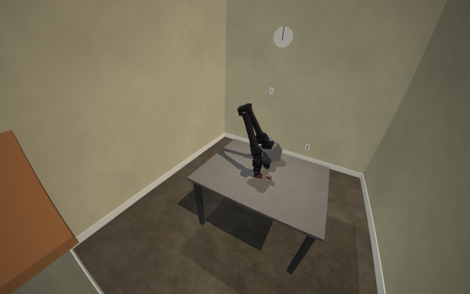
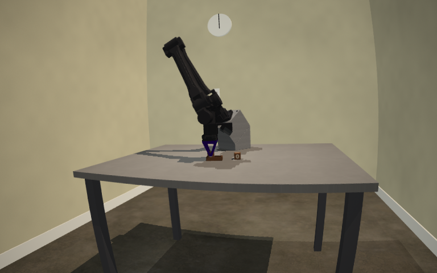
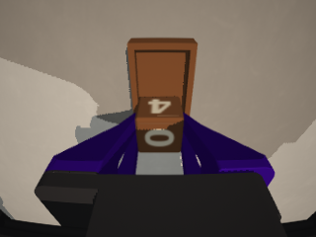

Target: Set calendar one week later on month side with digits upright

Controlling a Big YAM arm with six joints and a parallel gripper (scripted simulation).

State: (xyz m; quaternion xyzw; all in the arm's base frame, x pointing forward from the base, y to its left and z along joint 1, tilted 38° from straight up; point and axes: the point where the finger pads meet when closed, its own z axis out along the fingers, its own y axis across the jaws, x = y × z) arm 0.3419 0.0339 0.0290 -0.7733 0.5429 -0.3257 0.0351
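Right now my hand is 2 cm to the right of the brown tray and 2 cm above it.
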